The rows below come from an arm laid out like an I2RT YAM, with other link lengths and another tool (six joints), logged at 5 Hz.
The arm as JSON. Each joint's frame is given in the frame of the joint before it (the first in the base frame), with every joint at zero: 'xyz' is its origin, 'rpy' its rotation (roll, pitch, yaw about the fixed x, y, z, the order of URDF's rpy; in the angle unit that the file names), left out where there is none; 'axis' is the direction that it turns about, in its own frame. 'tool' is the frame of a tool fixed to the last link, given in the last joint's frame.
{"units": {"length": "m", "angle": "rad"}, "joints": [
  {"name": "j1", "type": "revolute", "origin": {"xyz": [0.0, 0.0, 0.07]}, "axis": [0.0, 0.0, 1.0]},
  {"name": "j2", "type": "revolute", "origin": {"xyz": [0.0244, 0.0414, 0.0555]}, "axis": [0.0, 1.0, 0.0]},
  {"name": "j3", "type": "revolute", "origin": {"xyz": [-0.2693, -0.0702, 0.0]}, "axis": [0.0, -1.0, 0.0]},
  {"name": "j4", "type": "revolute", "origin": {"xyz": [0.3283, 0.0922, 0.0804]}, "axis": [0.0, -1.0, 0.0]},
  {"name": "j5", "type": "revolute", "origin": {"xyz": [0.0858, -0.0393, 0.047]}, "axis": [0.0, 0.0, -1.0]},
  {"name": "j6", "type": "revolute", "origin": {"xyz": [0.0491, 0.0, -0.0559]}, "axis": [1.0, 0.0, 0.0]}
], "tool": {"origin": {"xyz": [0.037, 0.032, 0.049], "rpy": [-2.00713, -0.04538, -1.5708]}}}
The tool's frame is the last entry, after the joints.
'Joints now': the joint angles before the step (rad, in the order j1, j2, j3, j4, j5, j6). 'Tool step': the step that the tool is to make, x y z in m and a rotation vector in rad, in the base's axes. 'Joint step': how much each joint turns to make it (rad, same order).
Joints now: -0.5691 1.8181 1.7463 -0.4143 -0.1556 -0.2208
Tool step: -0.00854 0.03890 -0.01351 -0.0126 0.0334 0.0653
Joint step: 0.0478 -0.0882 -0.1267 0.0113 -0.0019 -0.0334
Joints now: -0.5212 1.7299 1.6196 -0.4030 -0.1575 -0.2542
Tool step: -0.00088 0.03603 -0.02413 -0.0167 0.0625 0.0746
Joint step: 0.0539 -0.0404 -0.0858 -0.0093 0.0051 -0.0493
